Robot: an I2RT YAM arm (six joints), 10 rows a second.
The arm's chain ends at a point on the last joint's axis. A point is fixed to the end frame.
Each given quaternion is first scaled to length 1.
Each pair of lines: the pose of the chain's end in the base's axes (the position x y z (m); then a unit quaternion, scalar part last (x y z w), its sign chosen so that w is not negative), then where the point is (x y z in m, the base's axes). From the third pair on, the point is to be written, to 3 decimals.
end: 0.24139, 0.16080, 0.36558, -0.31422, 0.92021, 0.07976, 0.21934
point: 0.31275 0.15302 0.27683
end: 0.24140, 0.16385, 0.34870, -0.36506, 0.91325, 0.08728, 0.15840
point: 0.30367 0.15929 0.25314
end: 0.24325, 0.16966, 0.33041, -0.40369, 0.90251, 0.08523, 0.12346
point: 0.301 0.166 0.232
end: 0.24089, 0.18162, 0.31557, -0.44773, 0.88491, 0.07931, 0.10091
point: 0.296 0.180 0.216
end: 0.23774, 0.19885, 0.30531, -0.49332, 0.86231, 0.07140, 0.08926
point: 0.293 0.200 0.205
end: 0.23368, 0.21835, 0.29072, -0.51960, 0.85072, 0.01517, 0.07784
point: 0.293 0.211 0.194
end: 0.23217, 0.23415, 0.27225, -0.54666, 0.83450, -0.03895, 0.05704
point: 0.295 0.219 0.178
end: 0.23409, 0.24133, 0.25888, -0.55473, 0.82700, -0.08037, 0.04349
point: 0.299 0.219 0.168
